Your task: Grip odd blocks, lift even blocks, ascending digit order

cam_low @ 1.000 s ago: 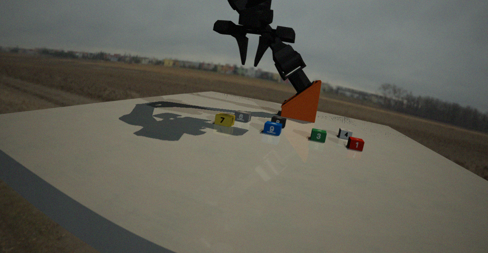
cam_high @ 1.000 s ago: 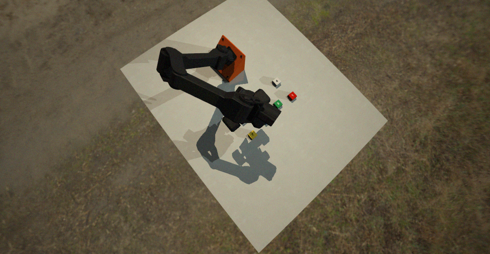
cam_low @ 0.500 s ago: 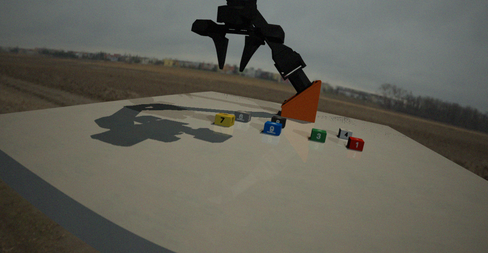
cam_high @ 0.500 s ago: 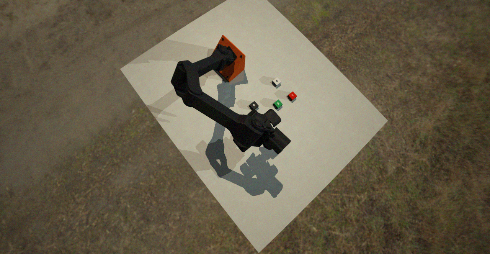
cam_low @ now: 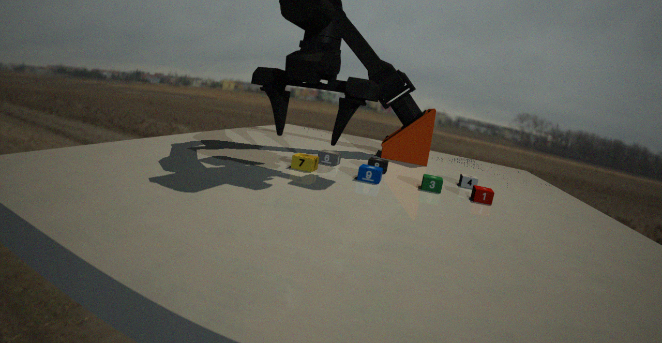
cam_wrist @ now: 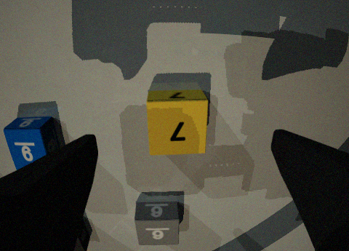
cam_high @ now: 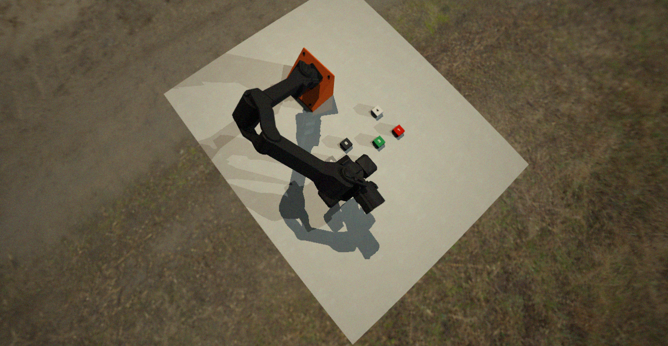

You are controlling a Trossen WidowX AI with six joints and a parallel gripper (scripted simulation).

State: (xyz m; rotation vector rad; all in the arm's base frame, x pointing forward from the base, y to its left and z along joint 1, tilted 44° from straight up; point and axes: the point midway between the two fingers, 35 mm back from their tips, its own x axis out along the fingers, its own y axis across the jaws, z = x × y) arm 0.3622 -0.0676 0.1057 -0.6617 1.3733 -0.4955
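Right now the yellow block is 3 cm below my gripper tip. From my gripper tip the other things lie so: grey block 6: 9 cm behind, 3 cm below, 1 cm to the left; then black block marked 8: 12 cm behind, 9 cm to the left, 3 cm below; then blue block 9: 10 cm to the left, 3 cm below, 3 cm behind.
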